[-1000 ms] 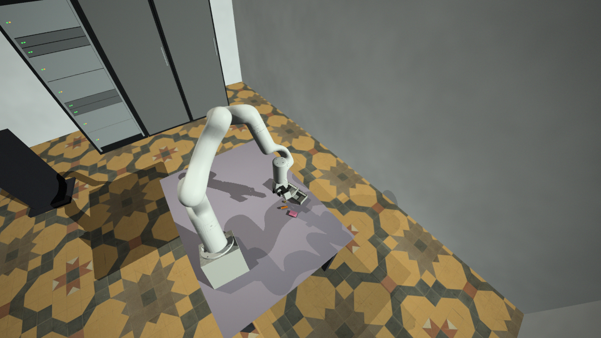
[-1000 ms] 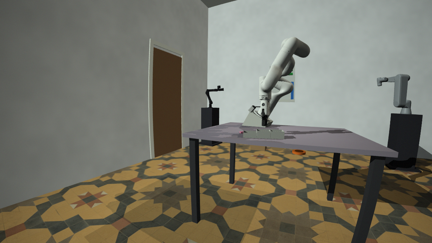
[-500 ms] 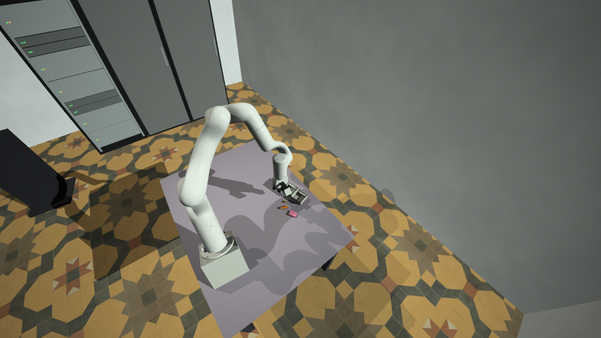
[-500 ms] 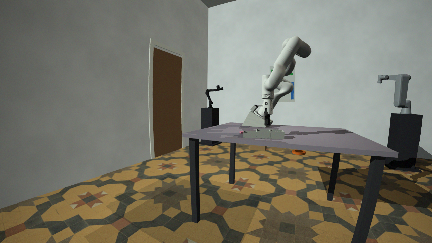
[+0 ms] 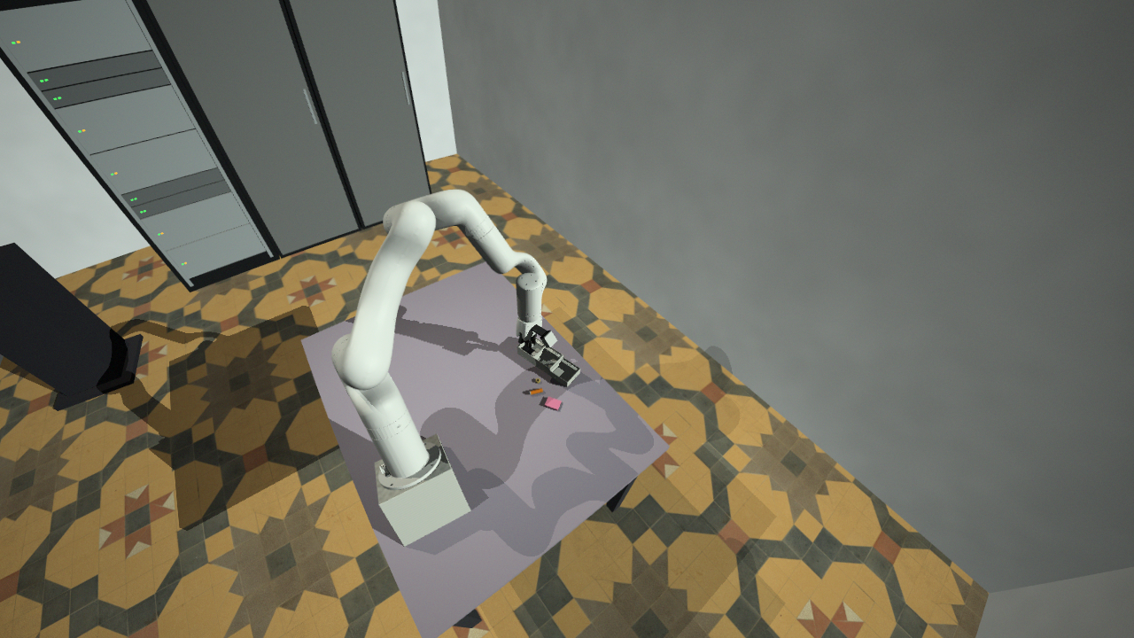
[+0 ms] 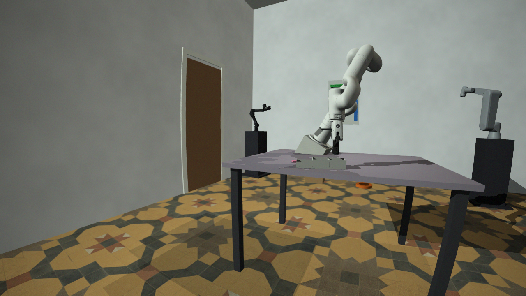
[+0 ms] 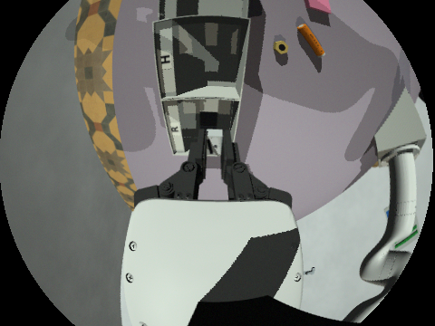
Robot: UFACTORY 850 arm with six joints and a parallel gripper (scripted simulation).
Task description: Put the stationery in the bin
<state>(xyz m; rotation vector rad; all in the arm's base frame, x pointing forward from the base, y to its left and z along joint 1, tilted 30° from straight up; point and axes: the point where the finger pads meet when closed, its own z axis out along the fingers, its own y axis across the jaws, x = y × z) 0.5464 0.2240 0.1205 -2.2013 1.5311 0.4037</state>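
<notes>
My hand is 1 cm short of the eraser and 8 cm above it. Round my hand: orange cylinder 6 cm behind, 16 cm to the right, 8 cm below; then silver thing 1 cm below; then ring-like thing 3 cm behind, 12 cm to the right, 9 cm below.
</notes>
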